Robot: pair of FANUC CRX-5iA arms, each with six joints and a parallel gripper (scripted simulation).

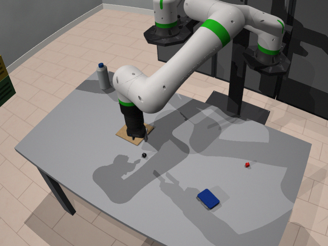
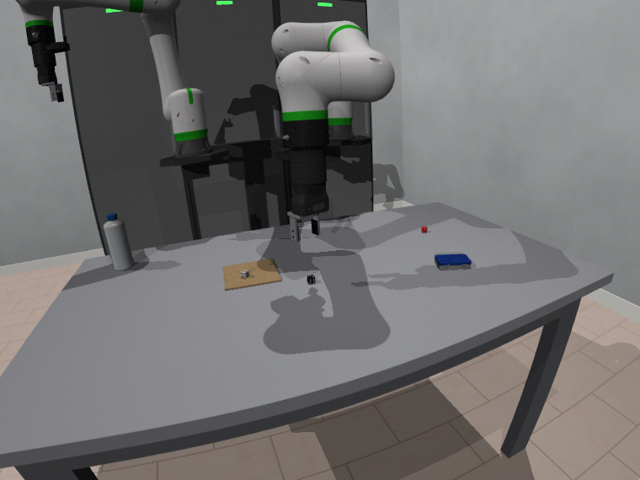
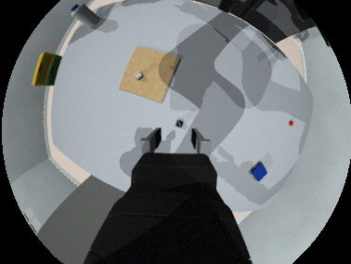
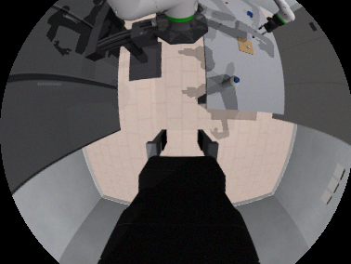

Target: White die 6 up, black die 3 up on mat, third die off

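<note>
Now: the black die 13 cm below my left hand and 1 cm to the left of it. Also, from my left hand: white die 14 cm to the right, 12 cm below, 10 cm behind; then tan mat 13 cm below, 12 cm to the right, 12 cm behind; then blue-topped box 37 cm to the left, 12 cm below, 9 cm ahead.
</note>
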